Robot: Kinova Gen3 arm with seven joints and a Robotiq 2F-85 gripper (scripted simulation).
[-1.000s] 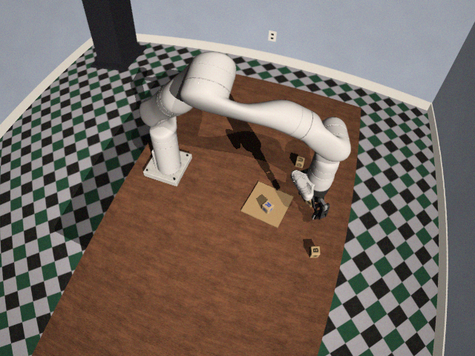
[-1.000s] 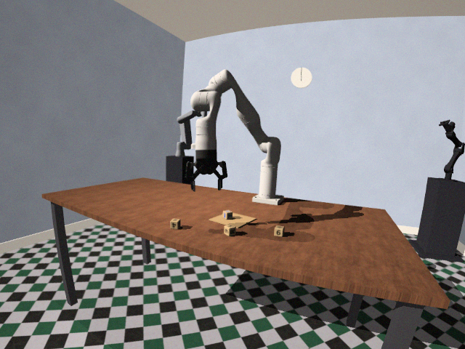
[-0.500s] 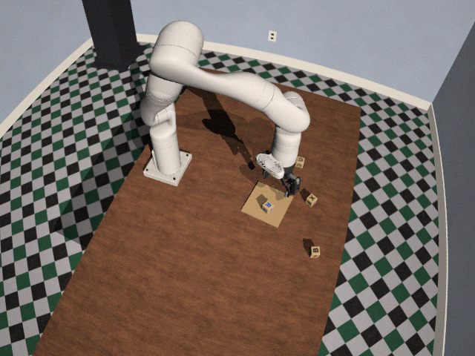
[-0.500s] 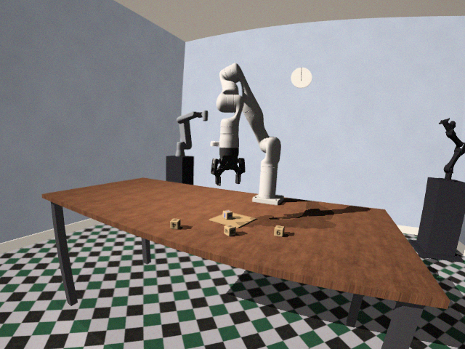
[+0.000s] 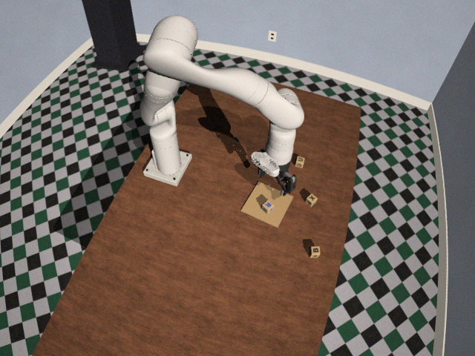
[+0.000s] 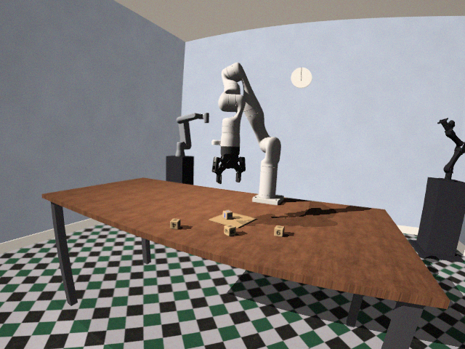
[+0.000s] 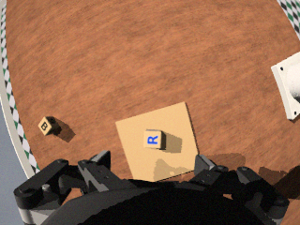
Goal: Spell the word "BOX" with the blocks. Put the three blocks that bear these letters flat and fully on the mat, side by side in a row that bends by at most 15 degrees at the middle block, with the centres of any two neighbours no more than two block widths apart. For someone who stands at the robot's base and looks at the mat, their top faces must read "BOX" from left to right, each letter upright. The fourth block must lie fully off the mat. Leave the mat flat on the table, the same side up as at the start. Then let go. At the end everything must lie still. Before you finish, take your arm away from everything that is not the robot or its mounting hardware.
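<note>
My gripper is now 2 cm to the right of the tan mat and 16 cm above it.
</note>
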